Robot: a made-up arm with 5 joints.
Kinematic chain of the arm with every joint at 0, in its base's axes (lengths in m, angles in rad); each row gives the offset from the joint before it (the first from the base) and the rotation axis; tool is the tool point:
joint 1: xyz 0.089 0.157 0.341 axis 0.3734 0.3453 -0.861
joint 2: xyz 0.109 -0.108 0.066 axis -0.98 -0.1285 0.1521
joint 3: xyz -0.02 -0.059 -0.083 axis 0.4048 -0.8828 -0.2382
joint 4: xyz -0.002 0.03 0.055 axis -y
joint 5: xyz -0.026 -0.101 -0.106 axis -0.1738 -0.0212 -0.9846
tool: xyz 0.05 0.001 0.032
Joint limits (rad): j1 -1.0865..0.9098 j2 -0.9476..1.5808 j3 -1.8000..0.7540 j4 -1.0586..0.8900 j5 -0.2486..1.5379
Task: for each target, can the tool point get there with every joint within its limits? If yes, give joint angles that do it. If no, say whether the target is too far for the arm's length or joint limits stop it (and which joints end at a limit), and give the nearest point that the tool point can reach.
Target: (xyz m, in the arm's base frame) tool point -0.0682 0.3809 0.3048
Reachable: no: joint limits stop it (at a limit: joint 1, joint 2, joint 3, joint 4, joint 5) | nearest point -0.0096 0.1647 0.2291 | short by 0.236 m
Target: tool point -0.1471 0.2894 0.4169
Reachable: no: joint limits stop it (at a limit: joint 1, joint 2, joint 4, joint 5) | nearest point -0.0249 0.1491 0.2331 | short by 0.262 m
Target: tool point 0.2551 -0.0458 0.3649
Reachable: yes | joints -0.3870 -0.3843 -0.9628 -0.4249 1.1742
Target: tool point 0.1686 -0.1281 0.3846
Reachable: yes | joints 0.0242 0.2847 -0.5070 -0.5078 0.7873
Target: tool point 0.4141 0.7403 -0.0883
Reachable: no: too far | nearest point 0.2666 0.2134 0.2883 | short by 0.664 m
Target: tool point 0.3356 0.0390 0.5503
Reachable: yes | joints -0.5819 0.9043 -1.1636 0.5823 0.8440
